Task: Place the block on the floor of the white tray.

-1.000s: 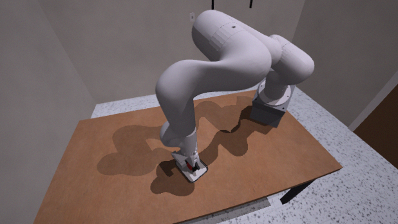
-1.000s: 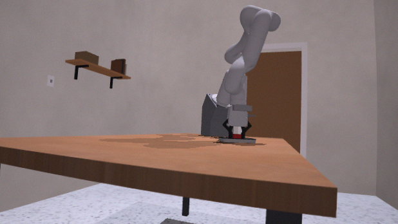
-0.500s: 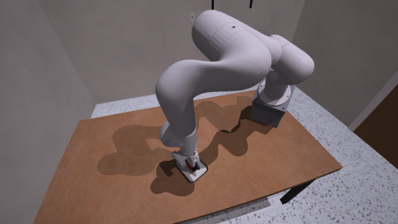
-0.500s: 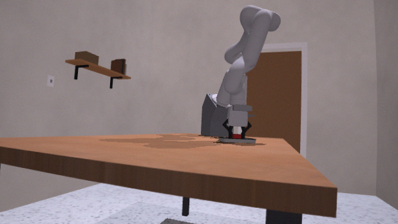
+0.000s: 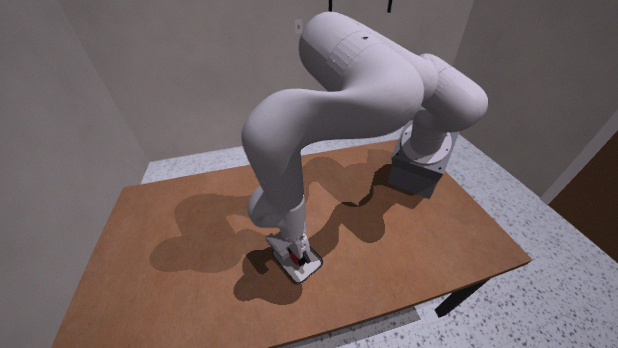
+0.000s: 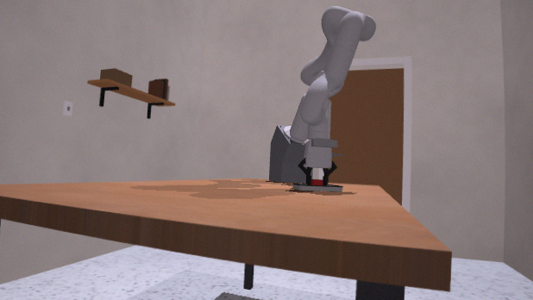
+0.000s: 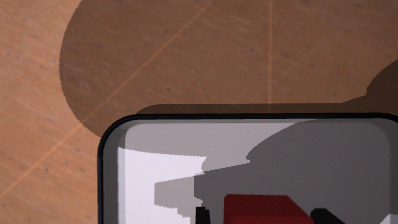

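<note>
The red block lies 1 cm below my hand. The rest, counted from my hand: white tray (2 cm below).
</note>
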